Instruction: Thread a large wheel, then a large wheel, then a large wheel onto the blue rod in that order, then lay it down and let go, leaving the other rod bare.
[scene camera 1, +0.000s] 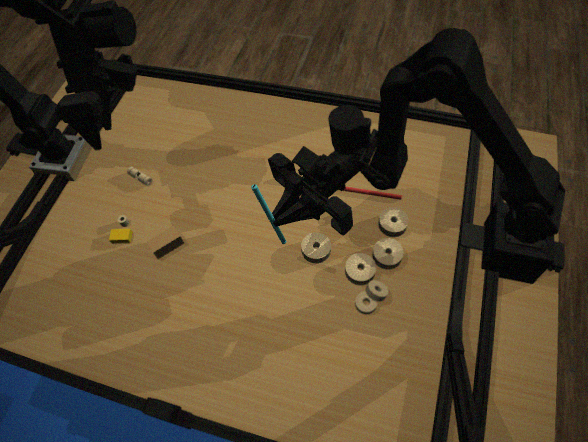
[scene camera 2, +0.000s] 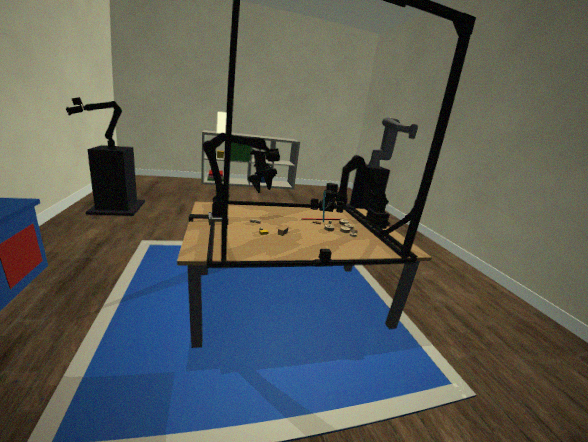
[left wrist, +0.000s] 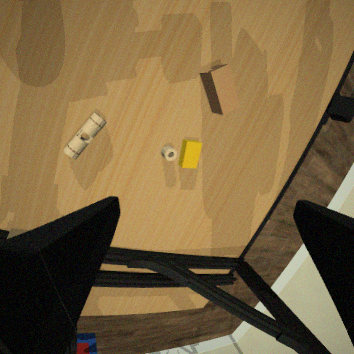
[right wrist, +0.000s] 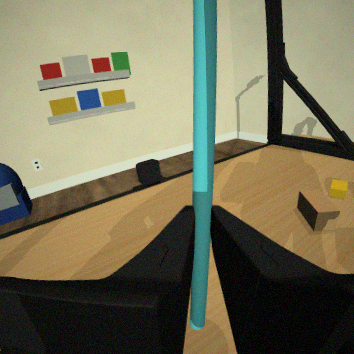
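Pixels of known places: left gripper, fingertip midpoint: (scene camera 1: 103, 139) (scene camera 2: 264, 191) (left wrist: 207, 206); right gripper, fingertip midpoint: (scene camera 1: 272, 222) (scene camera 2: 323, 210) (right wrist: 201, 213); left arm's base, origin of the base link: (scene camera 1: 57, 151) (scene camera 2: 218, 215); right arm's base, origin of the base link: (scene camera 1: 525, 229) (scene camera 2: 378, 211).
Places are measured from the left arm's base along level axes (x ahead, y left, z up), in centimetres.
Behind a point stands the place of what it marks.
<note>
My right gripper (scene camera 1: 274, 221) {x 54.0, y -16.1, z 9.0 cm} (right wrist: 201, 213) {x 54.0, y -16.1, z 9.0 cm} is shut on the blue rod (scene camera 1: 262, 201) {x 53.3, y -16.4, z 16.0 cm} (scene camera 2: 324, 210) (right wrist: 205, 100) {x 53.6, y -15.7, z 14.1 cm}, which is bare and stands close to upright, its lower part below the fingers. A large pale wheel (scene camera 1: 325, 246) {x 62.7, y -13.7, z -1.6 cm} lies flat close to the rod's lower end in scene camera 1. More large wheels (scene camera 1: 401, 222) {x 76.3, y -6.5, z -1.6 cm} (scene camera 1: 396, 252) {x 75.8, y -13.0, z -1.7 cm} (scene camera 1: 369, 268) {x 71.2, y -17.0, z -1.6 cm} lie flat to its right. The red rod (scene camera 1: 372, 192) {x 70.2, y 0.4, z -2.8 cm} (scene camera 2: 320, 219) {x 62.0, y 0.6, z -3.3 cm} lies bare on the table, partly hidden by the right arm. My left gripper (scene camera 1: 103, 137) {x 22.4, y -7.6, z 16.0 cm} (scene camera 2: 264, 189) {x 22.4, y -7.6, z 16.0 cm} (left wrist: 207, 206) {x 22.4, y -7.6, z 16.0 cm} is open and empty, high above the table's left side.
Two smaller wheels (scene camera 1: 384, 290) {x 74.3, y -20.7, z -1.9 cm} (scene camera 1: 359, 304) {x 70.2, y -23.8, z -2.4 cm} lie near the large ones. At the left are a yellow block (scene camera 1: 121, 235) {x 22.1, y -17.2, z -2.1 cm} (left wrist: 190, 154) {x 21.6, y -16.8, z -2.2 cm}, a brown block (scene camera 1: 169, 247) {x 32.8, y -18.2, z -2.1 cm} (left wrist: 212, 94) {x 30.5, y -16.3, z -1.8 cm}, a small white ring (left wrist: 164, 151) {x 21.0, y -12.7, z -2.2 cm} and a pale cylindrical piece (scene camera 1: 145, 179) {x 22.5, y -3.5, z -1.8 cm} (left wrist: 92, 126) {x 21.7, y -2.8, z -1.9 cm}.
</note>
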